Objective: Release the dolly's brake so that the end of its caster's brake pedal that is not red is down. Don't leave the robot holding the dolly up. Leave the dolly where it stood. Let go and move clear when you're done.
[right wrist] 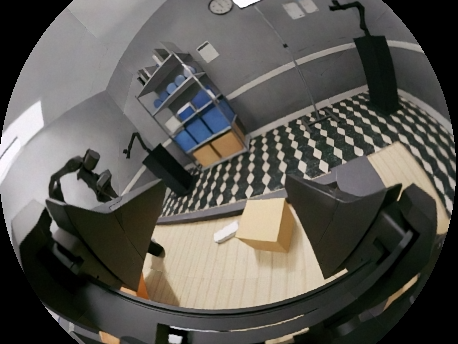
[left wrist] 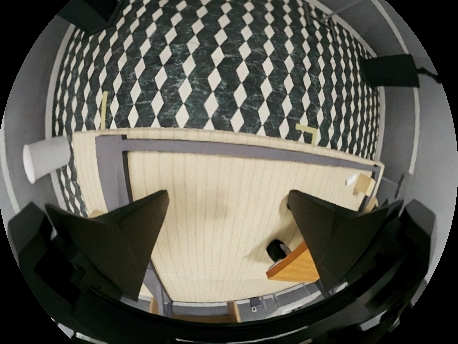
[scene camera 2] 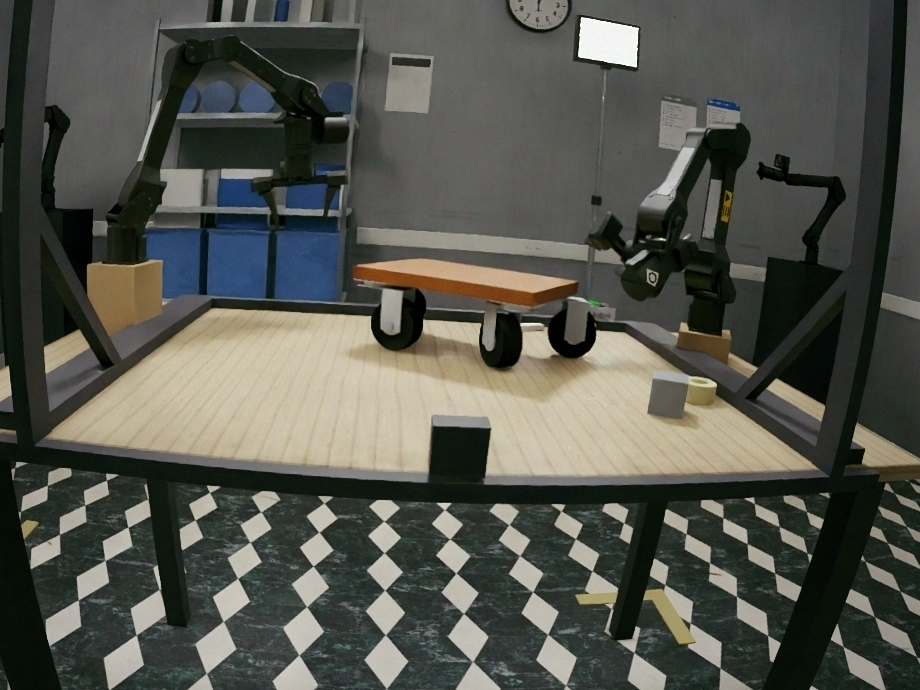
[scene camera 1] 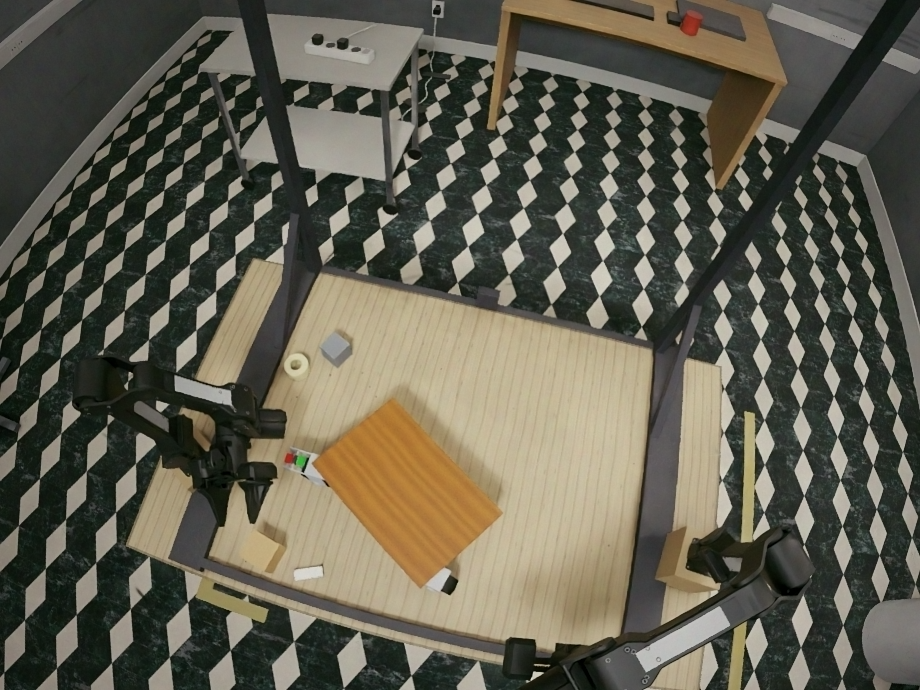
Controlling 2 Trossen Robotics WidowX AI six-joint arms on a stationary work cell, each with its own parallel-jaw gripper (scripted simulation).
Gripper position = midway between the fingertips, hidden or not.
Note:
In view: the left gripper [scene camera 2: 301,225], the right gripper [scene camera 1: 236,525] and a grey cube [scene camera 2: 668,393].
The grey cube shows as well in scene camera 1 [scene camera 1: 335,349]. The left gripper shows as well in the left wrist view [left wrist: 230,196] and in scene camera 1 [scene camera 1: 548,658]. The right gripper shows as well in the right wrist view [right wrist: 225,183] and in scene camera 2 [scene camera 2: 600,255]. The right wrist view does not show the grey cube: it is out of frame.

